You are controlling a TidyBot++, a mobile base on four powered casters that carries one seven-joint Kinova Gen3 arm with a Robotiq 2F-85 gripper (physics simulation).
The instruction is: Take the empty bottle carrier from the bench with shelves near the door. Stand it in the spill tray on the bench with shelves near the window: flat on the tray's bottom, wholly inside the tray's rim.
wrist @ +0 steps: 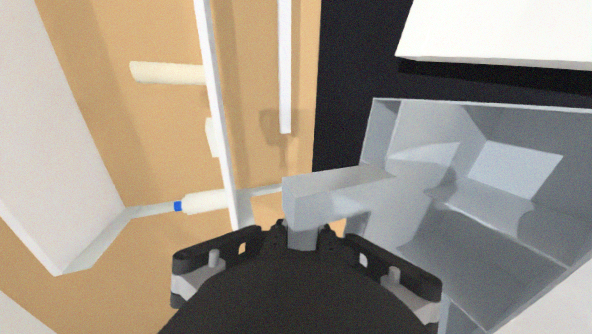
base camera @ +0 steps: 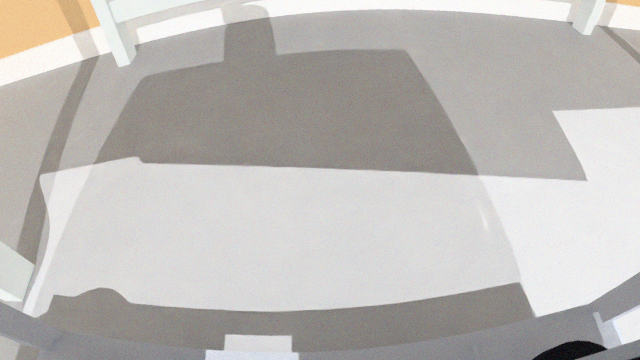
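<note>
The grey bottle carrier fills the right of the wrist view, with its open compartments facing the camera and no bottles showing in them. My gripper is shut on its grey handle bar. The carrier's underside is hidden, so I cannot tell its height over the black bench top. A white, flat-sided piece shows in part at the upper right, beyond the carrier; it may be the spill tray, but its bottom and full rim do not show. The base camera shows neither carrier nor tray.
White shelf boards run along the orange wall, with a cream cylinder and a blue-ringed bottle at the shelf. A large white panel stands left. Pale bench legs stand at the back in the base view.
</note>
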